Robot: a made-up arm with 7 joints. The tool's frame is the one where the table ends. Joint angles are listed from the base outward.
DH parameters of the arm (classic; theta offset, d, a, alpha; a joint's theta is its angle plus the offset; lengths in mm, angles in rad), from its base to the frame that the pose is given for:
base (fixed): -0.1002 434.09 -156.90 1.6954
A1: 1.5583 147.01 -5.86 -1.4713
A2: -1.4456 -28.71 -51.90 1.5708
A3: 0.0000 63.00 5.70 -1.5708
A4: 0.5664 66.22 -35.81 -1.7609
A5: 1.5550 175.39 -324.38 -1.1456
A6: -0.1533 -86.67 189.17 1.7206
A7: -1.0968 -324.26 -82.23 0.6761
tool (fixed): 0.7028 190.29 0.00 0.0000
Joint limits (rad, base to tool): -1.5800..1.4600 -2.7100..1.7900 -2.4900..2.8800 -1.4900..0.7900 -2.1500..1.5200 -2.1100..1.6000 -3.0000..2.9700
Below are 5 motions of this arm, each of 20 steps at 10 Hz.
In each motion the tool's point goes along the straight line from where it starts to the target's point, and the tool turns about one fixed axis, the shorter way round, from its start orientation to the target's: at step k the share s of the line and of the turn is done. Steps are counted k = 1, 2, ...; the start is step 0. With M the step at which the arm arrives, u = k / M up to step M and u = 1 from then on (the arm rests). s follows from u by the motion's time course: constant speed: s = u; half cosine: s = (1 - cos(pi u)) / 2; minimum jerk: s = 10 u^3 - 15 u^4 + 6 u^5.
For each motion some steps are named. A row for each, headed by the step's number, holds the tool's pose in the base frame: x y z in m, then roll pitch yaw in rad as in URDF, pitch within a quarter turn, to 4 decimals.
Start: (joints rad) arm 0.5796 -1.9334 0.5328 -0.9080 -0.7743 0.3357 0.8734
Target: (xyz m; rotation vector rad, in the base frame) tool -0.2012 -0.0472 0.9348 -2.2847 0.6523 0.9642
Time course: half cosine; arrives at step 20
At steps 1, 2, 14, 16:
1: -0.4897 -0.2024 0.6314 -3.0416 0.5780 0.2723
2: -0.4844 -0.1996 0.6370 -3.0334 0.5813 0.2611
14: -0.2610 -0.0794 0.8719 -2.7187 0.7835 -0.2026
16: -0.2289 -0.0621 0.9057 -2.6801 0.8212 -0.2696

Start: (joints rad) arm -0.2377 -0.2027 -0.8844 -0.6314 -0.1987 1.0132 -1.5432
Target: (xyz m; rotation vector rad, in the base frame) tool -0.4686 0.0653 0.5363 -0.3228 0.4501 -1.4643
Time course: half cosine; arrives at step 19
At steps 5, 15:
5: -0.5388 -0.1299 0.4860 -0.6902 0.1983 -1.0329
15: -0.4774 0.0408 0.5300 -0.5227 0.1033 -1.4607

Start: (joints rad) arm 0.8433 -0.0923 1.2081 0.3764 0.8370 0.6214 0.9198
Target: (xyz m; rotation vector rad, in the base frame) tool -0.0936 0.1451 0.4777 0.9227 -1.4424 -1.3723
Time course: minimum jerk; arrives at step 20
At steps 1, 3, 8, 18, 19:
1: -0.3962 0.1144 0.3158 1.1602 -0.0554 -0.3131
3: -0.3885 0.1152 0.3199 1.1666 -0.0639 -0.3521
8: -0.3004 0.1241 0.3671 1.2608 -0.1400 -0.8037
18: -0.0962 0.1448 0.4763 1.5320 -0.1194 -1.8684
19: -0.0940 0.1451 0.4775 1.5346 -0.1177 -1.8799

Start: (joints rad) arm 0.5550 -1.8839 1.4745 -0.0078 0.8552 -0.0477 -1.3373
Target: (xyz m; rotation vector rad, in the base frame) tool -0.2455 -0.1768 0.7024 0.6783 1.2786 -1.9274
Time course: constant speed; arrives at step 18
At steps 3, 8, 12, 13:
3: -0.2292 -0.2272 0.6821 -1.3883 1.1079 -2.9568
8: -0.2347 -0.2104 0.6889 -1.2191 1.0259 -2.8428
12: -0.2390 -0.1970 0.6943 -1.1109 0.9550 -2.7798
13: -0.2401 -0.1936 0.6956 -1.0868 0.9367 -2.7671

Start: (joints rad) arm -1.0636 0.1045 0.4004 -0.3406 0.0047 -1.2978 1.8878
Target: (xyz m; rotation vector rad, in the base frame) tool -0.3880 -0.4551 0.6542 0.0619 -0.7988 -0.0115
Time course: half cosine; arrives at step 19
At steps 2, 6, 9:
2: -0.0251 -0.1874 0.6662 0.2105 -0.3880 1.2552
6: -0.0995 -0.2423 0.6638 0.1388 -0.4546 1.0070
9: -0.1861 -0.3062 0.6609 0.0789 -0.5496 0.7127

